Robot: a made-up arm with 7 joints. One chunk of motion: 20 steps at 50 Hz.
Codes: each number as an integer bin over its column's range. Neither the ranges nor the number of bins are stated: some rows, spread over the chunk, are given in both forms.
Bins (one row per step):
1: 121 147 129 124 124 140
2: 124 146 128 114 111 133
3: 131 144 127 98 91 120
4: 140 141 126 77 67 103
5: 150 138 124 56 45 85
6: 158 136 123 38 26 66
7: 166 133 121 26 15 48
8: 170 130 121 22 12 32
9: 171 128 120 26 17 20
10: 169 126 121 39 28 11
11: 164 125 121 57 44 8
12: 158 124 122 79 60 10
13: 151 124 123 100 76 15
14: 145 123 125 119 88 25
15: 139 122 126 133 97 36
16: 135 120 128 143 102 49
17: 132 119 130 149 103 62
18: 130 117 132 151 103 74
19: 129 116 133 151 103 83
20: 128 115 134 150 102 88
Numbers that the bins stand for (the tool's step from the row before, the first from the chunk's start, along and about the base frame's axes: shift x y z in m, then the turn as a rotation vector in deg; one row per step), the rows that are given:
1: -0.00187 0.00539 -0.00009 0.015 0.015 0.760
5: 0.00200 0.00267 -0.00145 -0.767 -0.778 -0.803
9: 0.00480 -0.00035 -0.00253 -1.111 -1.059 -2.651
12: 0.00307 -0.00156 -0.00199 -0.502 -0.628 -2.936
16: 0.00000 -0.00276 -0.00036 0.233 -0.206 -1.827
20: -0.00093 -0.00427 0.00126 0.314 -0.206 -0.718
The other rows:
2: -0.00147 0.00509 -0.00036 -0.100 -0.116 0.561
3: -0.00053 0.00448 -0.00064 -0.284 -0.316 0.192
4: 0.00067 0.00358 -0.00091 -0.525 -0.557 -0.292
6: 0.00307 0.00207 -0.00172 -0.973 -0.969 -1.344
7: 0.00413 0.00116 -0.00226 -1.111 -1.079 -1.855
8: 0.00467 0.00025 -0.00226 -1.157 -1.110 -2.310
10: 0.00453 -0.00095 -0.00226 -0.962 -0.949 -2.907
11: 0.00387 -0.00125 -0.00226 -0.755 -0.788 -2.993
13: 0.00213 -0.00156 -0.00172 -0.261 -0.467 -2.794
14: 0.00133 -0.00186 -0.00118 -0.043 -0.347 -2.509
15: 0.00053 -0.00216 -0.00091 0.118 -0.256 -2.196
17: -0.00040 -0.00307 0.00018 0.302 -0.196 -1.457
18: -0.00067 -0.00367 0.00072 0.325 -0.196 -1.116
19: -0.00080 -0.00397 0.00099 0.325 -0.196 -0.860

